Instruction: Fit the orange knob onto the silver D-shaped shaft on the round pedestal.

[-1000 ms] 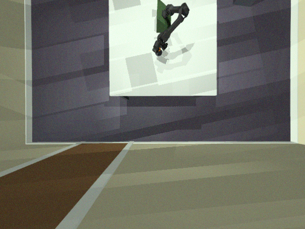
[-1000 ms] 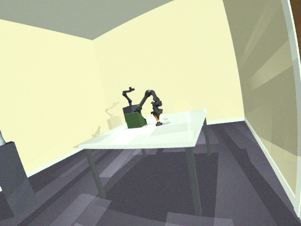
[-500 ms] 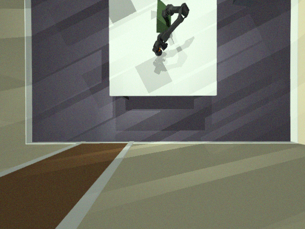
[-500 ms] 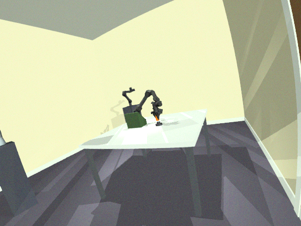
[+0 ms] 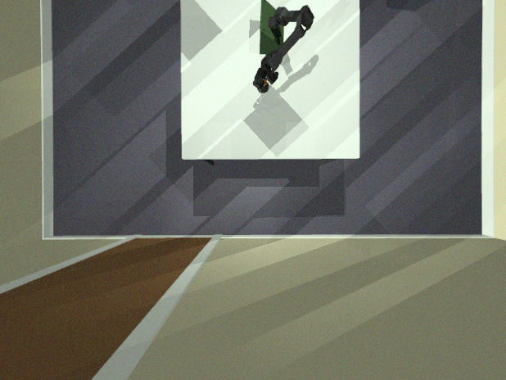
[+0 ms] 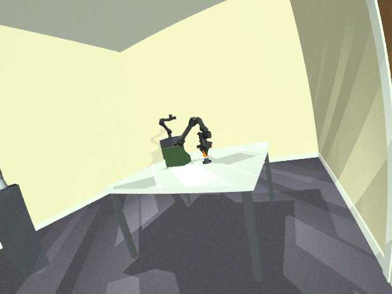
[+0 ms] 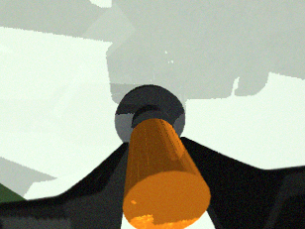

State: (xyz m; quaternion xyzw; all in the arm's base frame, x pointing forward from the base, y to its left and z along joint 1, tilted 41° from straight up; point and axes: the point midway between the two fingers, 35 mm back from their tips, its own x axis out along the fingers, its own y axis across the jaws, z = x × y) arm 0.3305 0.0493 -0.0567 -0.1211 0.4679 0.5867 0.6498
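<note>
Now: gripper tip 30 mm below the orange knob. Also, from my gripper tip: pedestal 40 mm below.
</note>
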